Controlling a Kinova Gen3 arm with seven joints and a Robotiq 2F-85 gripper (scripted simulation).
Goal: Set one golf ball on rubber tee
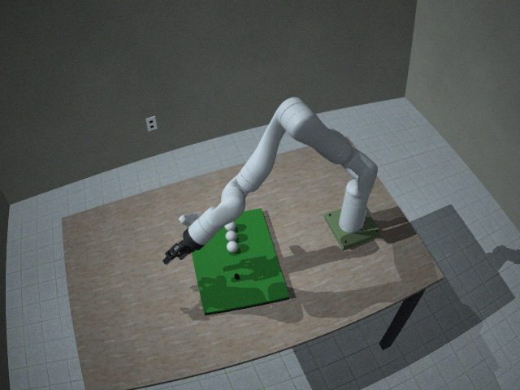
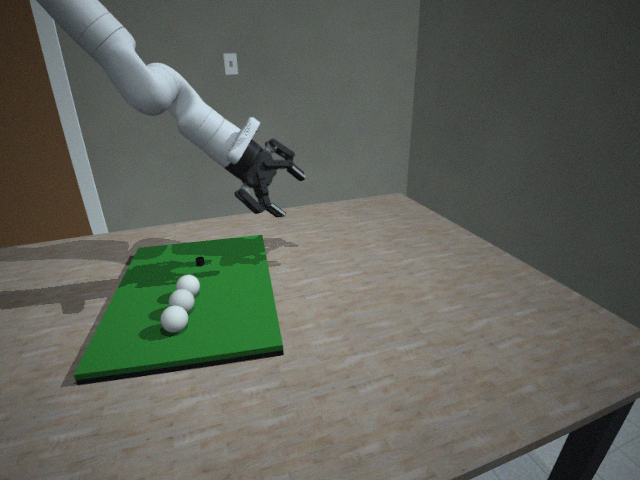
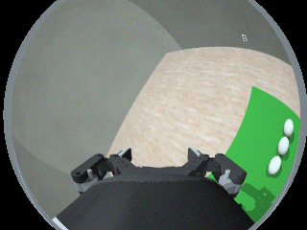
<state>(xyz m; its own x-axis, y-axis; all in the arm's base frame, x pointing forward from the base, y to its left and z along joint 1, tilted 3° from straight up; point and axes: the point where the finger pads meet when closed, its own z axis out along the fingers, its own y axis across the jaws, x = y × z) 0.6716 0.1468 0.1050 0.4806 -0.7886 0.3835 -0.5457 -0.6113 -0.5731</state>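
My gripper is now 21 cm past the white golf ball, 16 cm to the left of it and 12 cm above it. Also, from my hand: green mat 20 cm behind, 3 cm to the right, 15 cm below.
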